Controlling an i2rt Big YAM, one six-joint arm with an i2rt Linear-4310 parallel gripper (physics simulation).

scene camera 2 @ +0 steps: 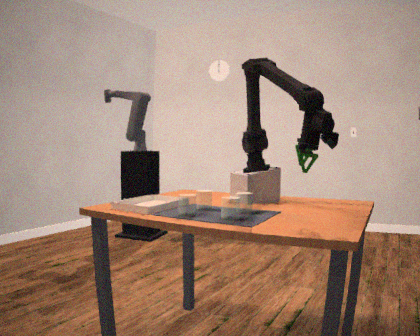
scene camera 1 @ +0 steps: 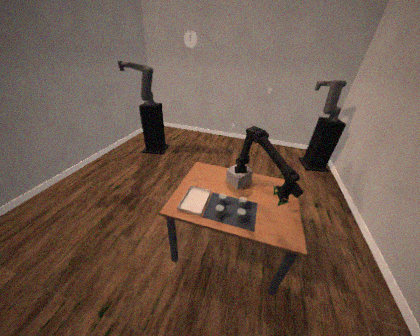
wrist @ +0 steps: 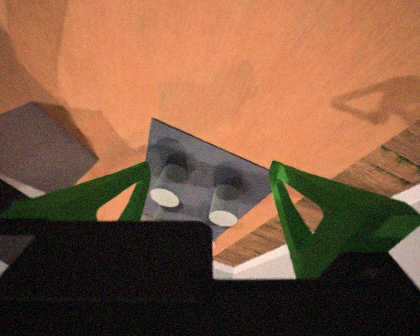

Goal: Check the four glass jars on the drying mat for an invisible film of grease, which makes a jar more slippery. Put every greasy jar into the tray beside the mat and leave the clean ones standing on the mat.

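Frame: origin at the arm's base, x right, y ahead, z up, level; metres.
Where they show: gripper, fingertip midpoint: [scene camera 2: 302, 169] [scene camera 1: 276, 199] [wrist: 209, 167]; arm's base at its link origin: [scene camera 2: 256, 170] [scene camera 1: 240, 170].
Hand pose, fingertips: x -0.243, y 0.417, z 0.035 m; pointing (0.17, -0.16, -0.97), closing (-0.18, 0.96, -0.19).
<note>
Things, the pixels of their top centre, and the offset from my fingertips. Level surfaces: height alone.
- dark drying mat at its surface level: dz -0.179 m
- back left jar at its top centre: [wrist: 160, 228] [scene camera 2: 204, 190] [scene camera 1: 222, 195] dx +0.400, dy -0.097, dz -0.103 m
- front left jar at its top centre: [wrist: 204, 243] [scene camera 2: 187, 194] [scene camera 1: 219, 207] dx +0.419, dy +0.042, dz -0.103 m
- back right jar at its top centre: [wrist: 164, 198] [scene camera 2: 244, 193] [scene camera 1: 243, 199] dx +0.231, dy -0.082, dz -0.103 m
- front right jar at its top centre: [wrist: 222, 218] [scene camera 2: 230, 197] [scene camera 1: 241, 211] dx +0.251, dy +0.057, dz -0.103 m
- pale tray at its top centre: [scene camera 2: 151, 199] [scene camera 1: 195, 198] dx +0.635, dy -0.086, dz -0.152 m
- wooden table at its surface level: dz -0.182 m
Several clear glass jars with pale tops stand upright and apart on the dark drying mat [scene camera 1: 250, 224] [scene camera 2: 262, 216] [wrist: 200, 152]: a back left jar [scene camera 1: 222, 198] [scene camera 2: 204, 199], a front left jar [scene camera 1: 219, 209] [scene camera 2: 187, 205], a back right jar [scene camera 1: 243, 200] [scene camera 2: 244, 200] [wrist: 164, 197] and a front right jar [scene camera 1: 242, 213] [scene camera 2: 230, 207] [wrist: 223, 218]. The pale tray [scene camera 1: 195, 201] [scene camera 2: 150, 205] lies left of the mat and holds no jar. My gripper [scene camera 1: 277, 198] [scene camera 2: 304, 167] [wrist: 209, 167] is open and empty, high above the table, right of the mat. Grease cannot be seen.
The arm's pale base block [scene camera 1: 239, 177] [scene camera 2: 256, 187] [wrist: 45, 145] stands on the wooden table [scene camera 1: 277, 232] [scene camera 2: 320, 220] [wrist: 210, 50], behind the mat. Two other arms on black pedestals [scene camera 1: 152, 127] [scene camera 1: 323, 142] stand on the floor beyond the table.
</note>
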